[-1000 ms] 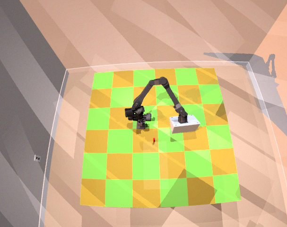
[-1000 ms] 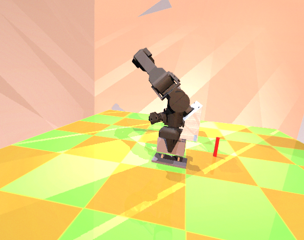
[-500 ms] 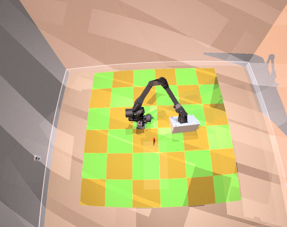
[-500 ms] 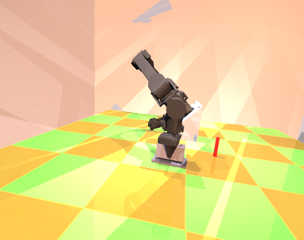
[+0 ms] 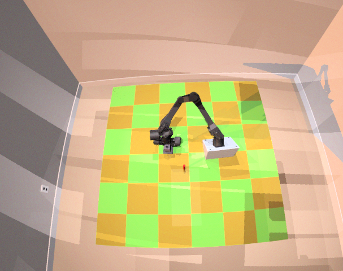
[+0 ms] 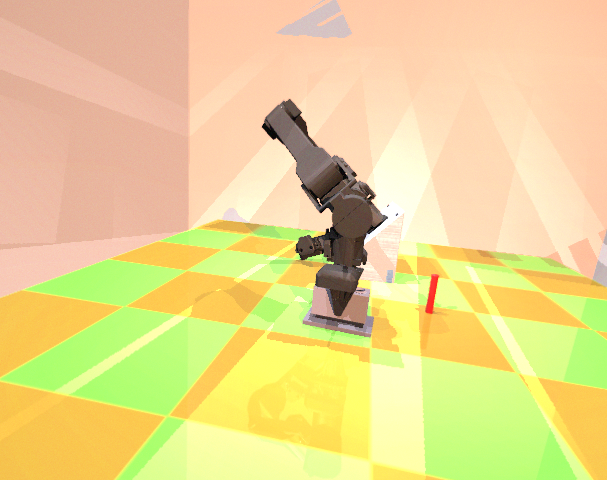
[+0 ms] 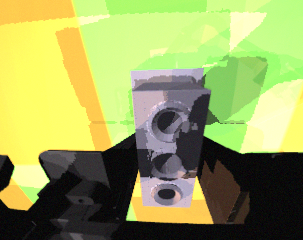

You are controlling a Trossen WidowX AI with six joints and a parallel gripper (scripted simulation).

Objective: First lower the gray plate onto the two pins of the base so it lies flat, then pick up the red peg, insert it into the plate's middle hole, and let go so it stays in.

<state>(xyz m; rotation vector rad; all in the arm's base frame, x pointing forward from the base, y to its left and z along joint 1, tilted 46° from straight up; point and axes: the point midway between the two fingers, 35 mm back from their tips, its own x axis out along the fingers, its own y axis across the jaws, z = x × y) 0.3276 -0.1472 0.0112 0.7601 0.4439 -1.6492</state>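
My gripper tip is 10 mm above the base. Round my gripper tip: red peg 190 mm to the left, 80 mm behind, 20 mm above; then gray plate 30 mm above.
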